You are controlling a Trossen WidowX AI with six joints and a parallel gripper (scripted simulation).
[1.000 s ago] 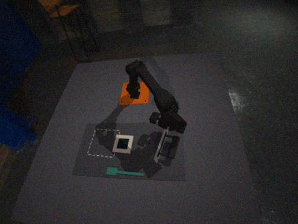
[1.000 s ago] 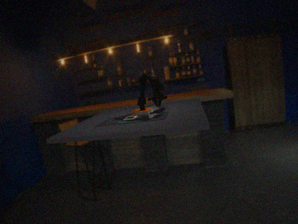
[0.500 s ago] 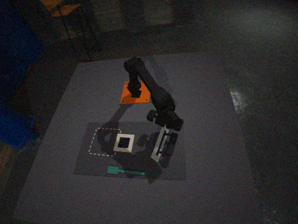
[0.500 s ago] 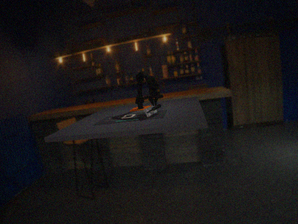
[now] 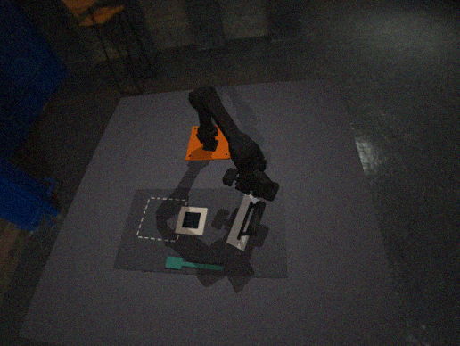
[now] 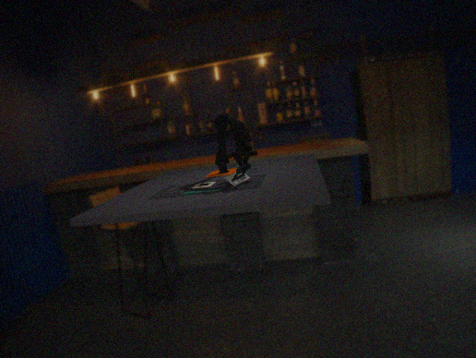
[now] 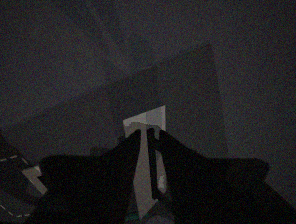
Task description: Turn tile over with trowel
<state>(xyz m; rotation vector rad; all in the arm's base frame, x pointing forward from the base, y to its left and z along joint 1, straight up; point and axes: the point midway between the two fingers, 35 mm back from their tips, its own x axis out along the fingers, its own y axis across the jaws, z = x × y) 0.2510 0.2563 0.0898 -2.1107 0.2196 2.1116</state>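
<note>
Now: gripper tip 11 cm short of the trowel, 1 cm to the right of it and 1 cm above it. Round my gripper tip: pale tile: 12 cm ahead, 22 cm to the right, 6 cm below; dark mat: 14 cm ahead, 18 cm to the right, 8 cm below; flat teal trowel-shaped piece: 28 cm ahead, 17 cm to the right, 6 cm below.
</note>
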